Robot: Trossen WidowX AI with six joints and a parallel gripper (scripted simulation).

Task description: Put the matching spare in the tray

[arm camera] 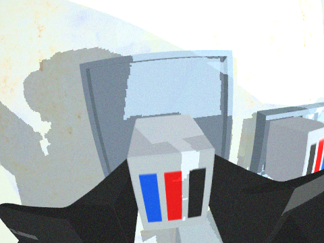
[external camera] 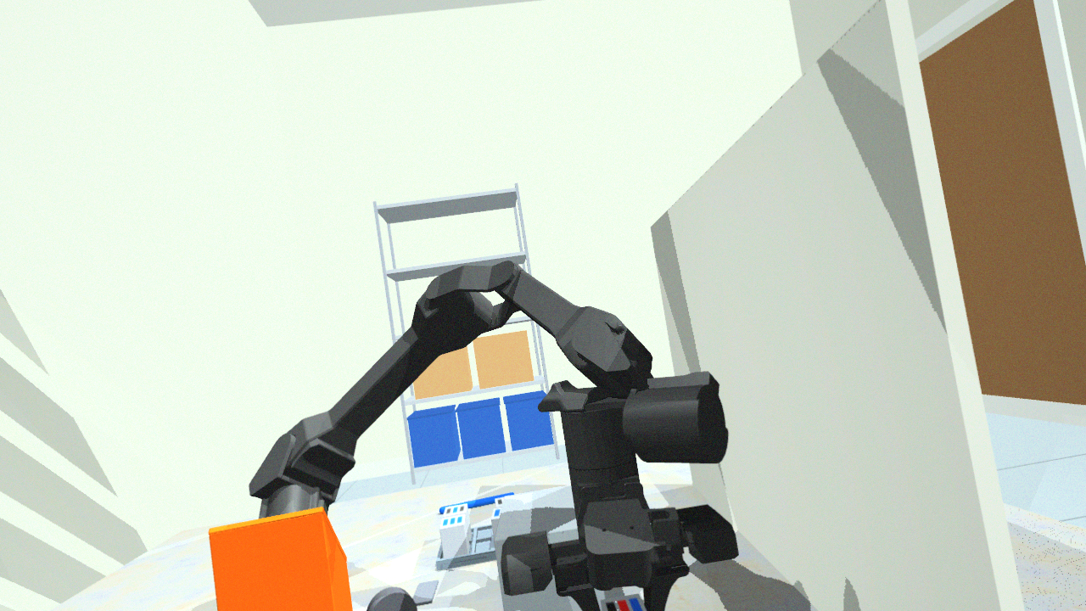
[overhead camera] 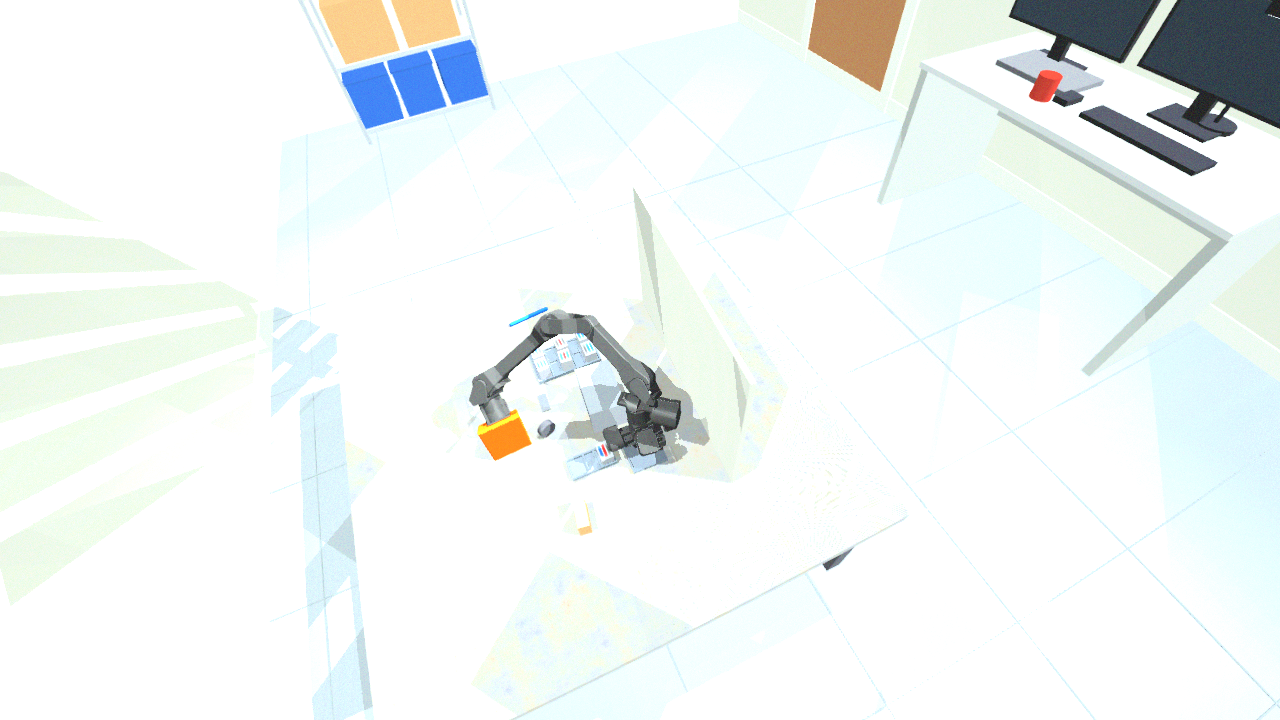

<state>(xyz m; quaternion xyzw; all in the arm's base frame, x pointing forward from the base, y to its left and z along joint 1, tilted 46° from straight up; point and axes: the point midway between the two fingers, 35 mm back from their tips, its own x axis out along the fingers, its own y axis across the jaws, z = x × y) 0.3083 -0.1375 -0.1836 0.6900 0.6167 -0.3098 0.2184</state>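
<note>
Now: the light blue tray 20 mm below my gripper tip. Round my gripper tip: pale rack 140 mm behind, 40 mm to the left, 20 mm below; tall pale panel 220 mm ahead, 200 mm above, 130 mm to the left.
</note>
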